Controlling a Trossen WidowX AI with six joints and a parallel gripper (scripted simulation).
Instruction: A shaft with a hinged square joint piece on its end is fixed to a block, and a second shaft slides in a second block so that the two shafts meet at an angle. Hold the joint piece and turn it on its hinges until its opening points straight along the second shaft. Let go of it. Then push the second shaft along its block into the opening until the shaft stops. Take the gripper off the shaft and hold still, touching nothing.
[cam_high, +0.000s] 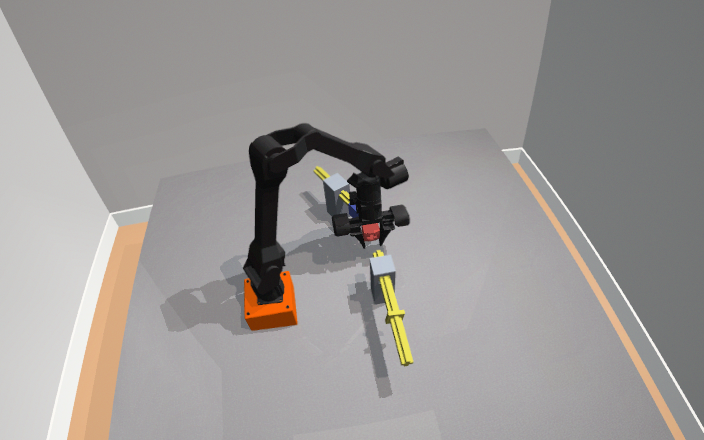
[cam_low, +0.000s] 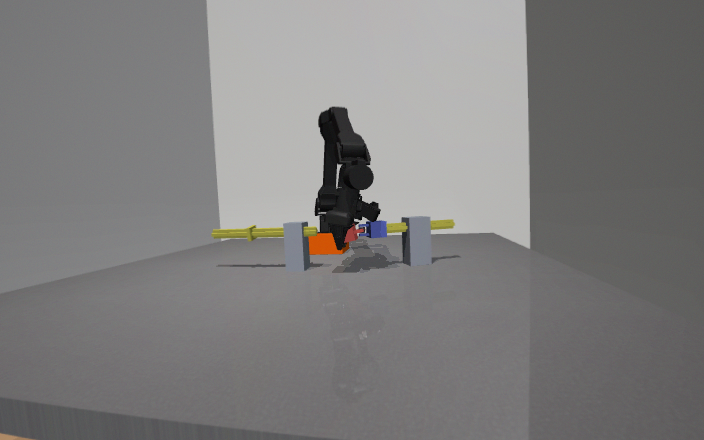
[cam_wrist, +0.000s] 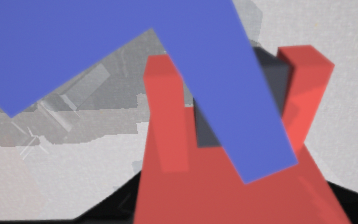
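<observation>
My gripper tip is now 2 cm to the right of the red square joint piece and 4 cm below it.
</observation>
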